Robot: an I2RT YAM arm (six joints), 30 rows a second.
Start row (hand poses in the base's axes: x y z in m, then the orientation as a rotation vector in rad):
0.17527 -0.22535 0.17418 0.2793 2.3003 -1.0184
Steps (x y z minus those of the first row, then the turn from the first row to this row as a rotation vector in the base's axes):
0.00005 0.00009 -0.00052 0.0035 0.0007 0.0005
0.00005 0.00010 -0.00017 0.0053 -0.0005 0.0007
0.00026 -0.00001 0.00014 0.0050 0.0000 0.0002
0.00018 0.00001 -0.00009 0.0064 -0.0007 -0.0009
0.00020 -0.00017 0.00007 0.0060 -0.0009 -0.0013
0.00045 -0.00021 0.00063 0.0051 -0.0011 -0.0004
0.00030 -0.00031 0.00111 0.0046 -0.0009 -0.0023
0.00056 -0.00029 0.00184 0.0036 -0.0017 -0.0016
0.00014 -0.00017 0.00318 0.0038 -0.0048 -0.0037
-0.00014 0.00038 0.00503 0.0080 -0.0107 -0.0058
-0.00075 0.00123 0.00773 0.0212 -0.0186 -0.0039
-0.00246 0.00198 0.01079 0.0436 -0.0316 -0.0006
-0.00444 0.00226 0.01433 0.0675 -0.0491 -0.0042
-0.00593 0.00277 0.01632 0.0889 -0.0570 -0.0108
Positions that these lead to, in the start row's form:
0.17532 -0.22526 0.17366 0.2798 2.3029 -1.0145
0.17532 -0.22525 0.17401 0.2809 2.3028 -1.0119
0.17553 -0.22536 0.17432 0.2811 2.3031 -1.0127
0.17545 -0.22534 0.17409 0.2833 2.3034 -1.0114
0.17547 -0.22552 0.17425 0.2837 2.3030 -1.0120
0.17572 -0.22556 0.17481 0.2823 2.3022 -1.0125
0.17557 -0.22566 0.17529 0.2843 2.3023 -1.0140
0.17583 -0.22564 0.17602 0.2834 2.3010 -1.0145
0.17541 -0.22552 0.17736 0.2873 2.2985 -1.0142
0.17513 -0.22497 0.17921 0.2941 2.2957 -1.0084
0.17452 -0.22412 0.18191 0.3008 2.2959 -0.9898
0.17281 -0.22337 0.18497 0.3116 2.2962 -0.9584
0.17083 -0.22309 0.18851 0.3330 2.2935 -0.9270
0.16934 -0.22258 0.19050 0.3527 2.2981 -0.9032

